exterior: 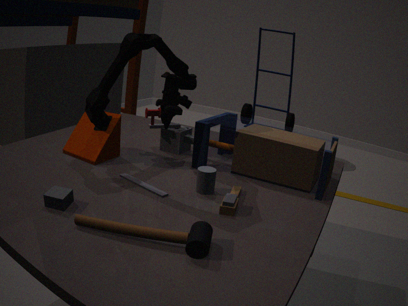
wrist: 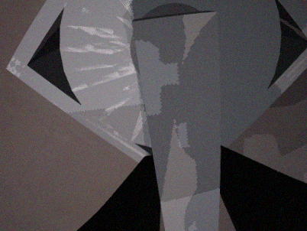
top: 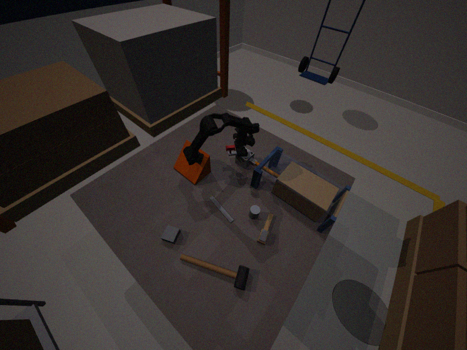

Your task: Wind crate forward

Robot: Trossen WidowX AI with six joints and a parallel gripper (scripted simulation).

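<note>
The red knob is 4 cm behind my gripper tip, 4 cm to the right of it and 5 cm above it. From my gripper tip the other things lie so: flat grey bar (11 cm ahead, 35 cm to the right, 9 cm below); grey winch (2 cm ahead, 2 cm to the left, 6 cm below); small wooden tool (38 cm ahead, 32 cm to the right, 7 cm below).
</note>
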